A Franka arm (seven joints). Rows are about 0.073 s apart.
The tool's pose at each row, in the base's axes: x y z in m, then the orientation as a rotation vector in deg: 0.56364, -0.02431, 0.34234, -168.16, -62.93, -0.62; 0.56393, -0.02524, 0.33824, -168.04, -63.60, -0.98; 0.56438, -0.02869, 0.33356, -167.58, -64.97, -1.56; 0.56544, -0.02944, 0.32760, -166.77, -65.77, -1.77; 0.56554, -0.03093, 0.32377, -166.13, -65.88, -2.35; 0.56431, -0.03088, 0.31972, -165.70, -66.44, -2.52; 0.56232, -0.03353, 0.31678, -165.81, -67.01, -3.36; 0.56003, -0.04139, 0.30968, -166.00, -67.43, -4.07
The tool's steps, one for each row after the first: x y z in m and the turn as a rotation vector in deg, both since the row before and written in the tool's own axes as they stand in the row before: -0.00043, 0.00091, 0.00409, -0.20, 0.17, -0.43; -0.00200, 0.00289, 0.00465, -0.19, 0.32, -0.92; 0.00017, 0.00126, 0.00597, 0.39, 0.29, -0.66; -0.00103, 0.00117, 0.00380, 0.37, 0.55, -0.21; -0.00099, -0.00084, 0.00403, 0.14, 0.17, -0.43; -0.00337, 0.00058, 0.00281, -0.50, 0.37, -0.32; -0.00740, 0.00409, 0.00678, -0.49, 0.29, -0.21
